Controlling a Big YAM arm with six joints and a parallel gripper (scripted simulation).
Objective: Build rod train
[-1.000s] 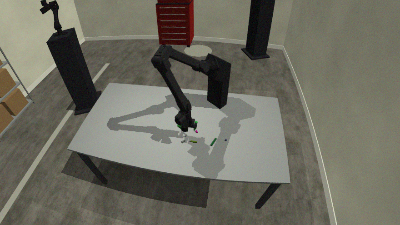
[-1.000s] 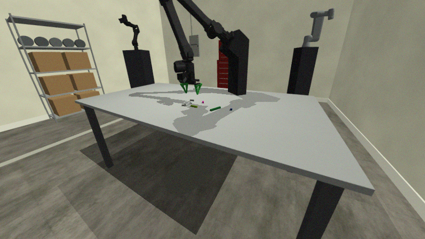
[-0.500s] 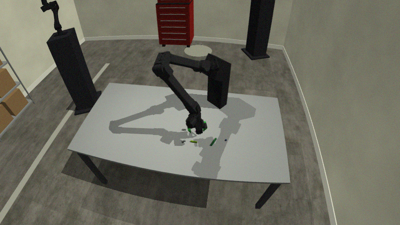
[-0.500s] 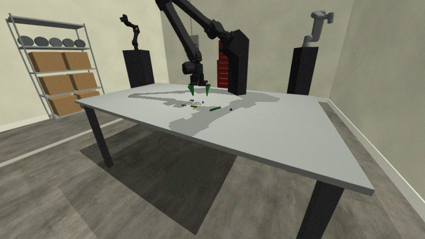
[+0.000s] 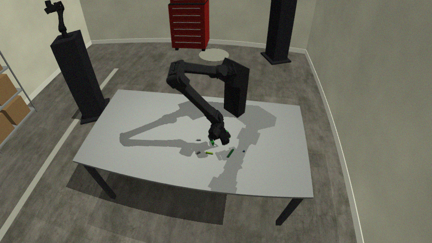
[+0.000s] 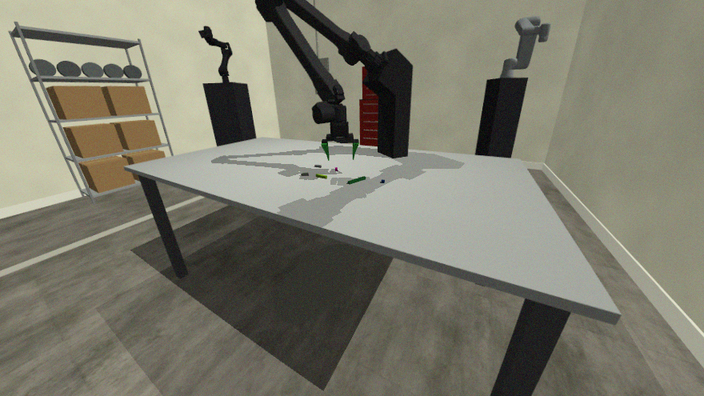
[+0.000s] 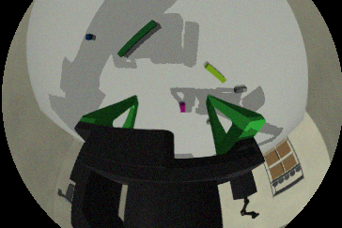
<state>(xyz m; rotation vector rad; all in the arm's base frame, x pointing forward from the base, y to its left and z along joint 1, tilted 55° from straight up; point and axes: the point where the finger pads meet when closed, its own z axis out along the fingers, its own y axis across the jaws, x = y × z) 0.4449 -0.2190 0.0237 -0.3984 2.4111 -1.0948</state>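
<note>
My gripper is now 80 mm short of the blue rod, 160 mm to the right of it and 70 mm above it. Round my hand: magenta rod: 70 mm behind, 30 mm to the right, 70 mm below; green rod: 70 mm ahead, 60 mm to the left, 70 mm below; lime rod: 20 mm ahead, 80 mm to the right, 70 mm below.
</note>
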